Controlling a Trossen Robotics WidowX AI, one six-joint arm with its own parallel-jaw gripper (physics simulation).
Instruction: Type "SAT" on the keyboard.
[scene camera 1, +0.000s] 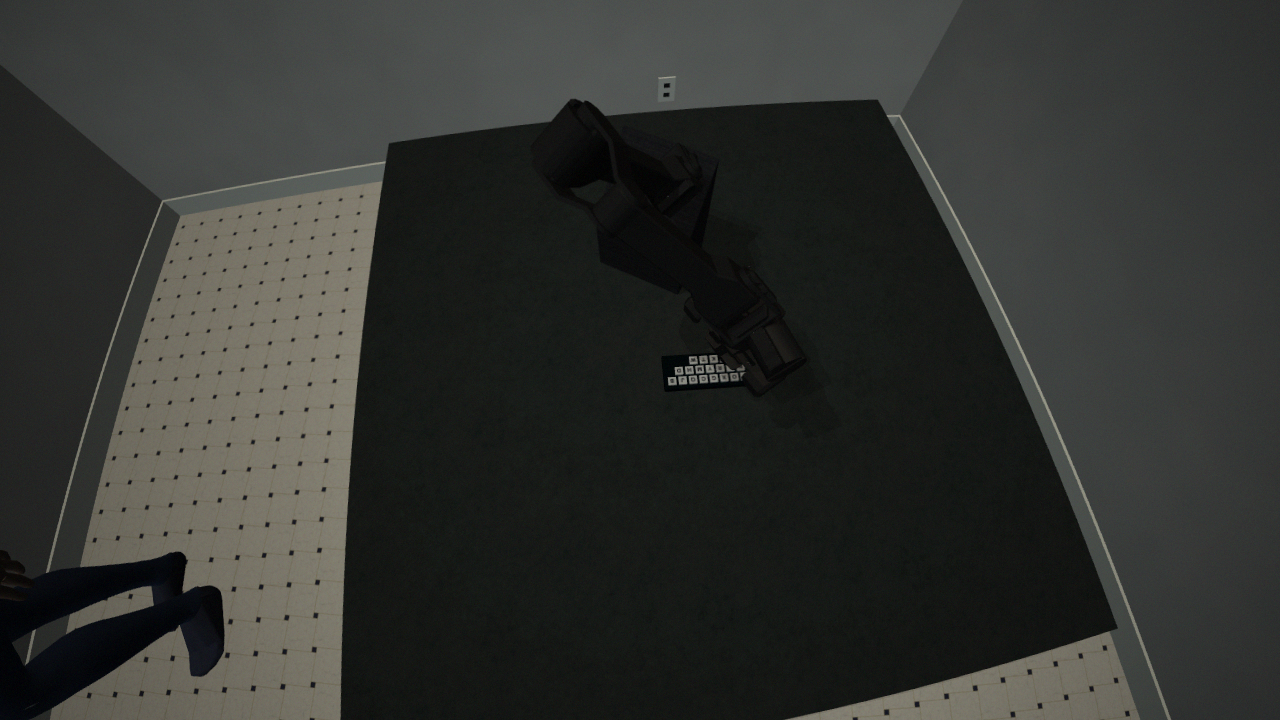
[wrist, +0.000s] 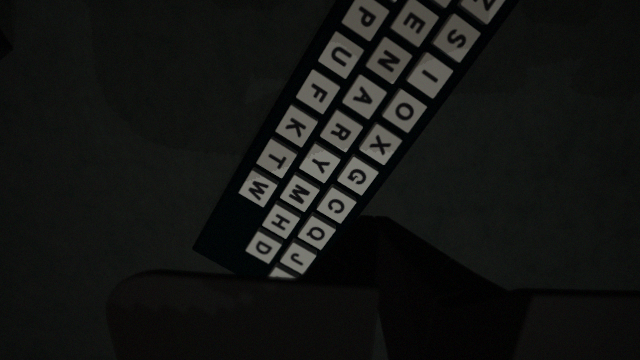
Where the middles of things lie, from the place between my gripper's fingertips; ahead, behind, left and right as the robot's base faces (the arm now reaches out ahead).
My gripper is now 80 mm above the black keyboard (scene camera 1: 693, 371), 10 mm to the right of it and 10 mm past it.
